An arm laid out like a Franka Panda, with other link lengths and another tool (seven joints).
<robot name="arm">
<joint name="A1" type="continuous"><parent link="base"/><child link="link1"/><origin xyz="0.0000 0.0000 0.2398" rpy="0.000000 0.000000 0.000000"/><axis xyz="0 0 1"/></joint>
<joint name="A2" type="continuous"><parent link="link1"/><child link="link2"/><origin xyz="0.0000 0.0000 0.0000" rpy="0.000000 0.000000 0.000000"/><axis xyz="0 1 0"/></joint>
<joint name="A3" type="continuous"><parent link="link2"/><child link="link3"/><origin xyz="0.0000 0.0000 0.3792" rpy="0.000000 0.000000 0.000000"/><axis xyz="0 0 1"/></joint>
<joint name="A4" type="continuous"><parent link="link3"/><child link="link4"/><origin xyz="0.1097 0.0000 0.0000" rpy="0.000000 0.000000 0.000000"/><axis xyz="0 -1 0"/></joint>
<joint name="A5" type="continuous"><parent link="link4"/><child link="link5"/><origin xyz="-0.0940 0.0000 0.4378" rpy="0.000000 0.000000 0.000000"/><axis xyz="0 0 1"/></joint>
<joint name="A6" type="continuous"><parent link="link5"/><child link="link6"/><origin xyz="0.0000 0.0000 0.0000" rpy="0.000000 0.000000 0.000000"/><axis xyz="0 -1 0"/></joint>
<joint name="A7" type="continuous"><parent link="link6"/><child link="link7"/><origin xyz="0.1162 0.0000 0.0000" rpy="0.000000 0.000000 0.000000"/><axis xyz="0 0 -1"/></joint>
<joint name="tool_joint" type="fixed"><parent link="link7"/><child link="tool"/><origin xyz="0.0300 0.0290 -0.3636" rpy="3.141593 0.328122 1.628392"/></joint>
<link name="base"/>
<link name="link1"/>
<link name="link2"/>
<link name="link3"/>
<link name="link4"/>
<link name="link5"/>
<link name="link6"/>
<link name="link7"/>
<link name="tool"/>
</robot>
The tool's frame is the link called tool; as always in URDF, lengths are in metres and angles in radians. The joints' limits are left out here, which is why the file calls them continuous.
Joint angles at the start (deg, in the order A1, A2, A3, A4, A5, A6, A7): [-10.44 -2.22 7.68 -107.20 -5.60 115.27 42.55]
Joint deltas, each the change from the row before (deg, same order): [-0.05 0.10 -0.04 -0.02 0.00 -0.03 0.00]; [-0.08 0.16 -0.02 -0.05 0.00 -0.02 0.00]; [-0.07 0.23 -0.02 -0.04 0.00 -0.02 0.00]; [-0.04 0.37 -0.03 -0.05 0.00 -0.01 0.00]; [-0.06 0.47 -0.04 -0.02 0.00 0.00 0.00]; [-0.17 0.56 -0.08 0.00 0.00 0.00 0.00]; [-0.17 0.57 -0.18 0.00 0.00 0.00 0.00]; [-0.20 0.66 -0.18 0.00 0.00 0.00 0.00]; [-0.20 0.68 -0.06 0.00 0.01 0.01 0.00]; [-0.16 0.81 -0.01 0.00 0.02 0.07 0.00]
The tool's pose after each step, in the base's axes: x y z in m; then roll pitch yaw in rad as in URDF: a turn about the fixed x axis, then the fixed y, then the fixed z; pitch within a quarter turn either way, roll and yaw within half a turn. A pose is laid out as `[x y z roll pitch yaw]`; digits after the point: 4 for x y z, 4 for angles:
[0.7604 -0.0623 0.2704 2.9345 0.2884 0.8072]
[0.7599 -0.0636 0.2676 2.9379 0.2908 0.8064]
[0.7596 -0.0648 0.2640 2.9423 0.2936 0.8060]
[0.7592 -0.0657 0.2585 2.9487 0.2978 0.8067]
[0.7591 -0.0671 0.2520 2.9562 0.3025 0.8071]
[0.7589 -0.0704 0.2446 2.9648 0.3078 0.8054]
[0.7585 -0.0750 0.2371 2.9736 0.3133 0.8019]
[0.7579 -0.0801 0.2283 2.9837 0.3196 0.7984]
[0.7574 -0.0834 0.2194 2.9942 0.3258 0.7972]
[0.7572 -0.0855 0.2089 3.0060 0.3324 0.7980]

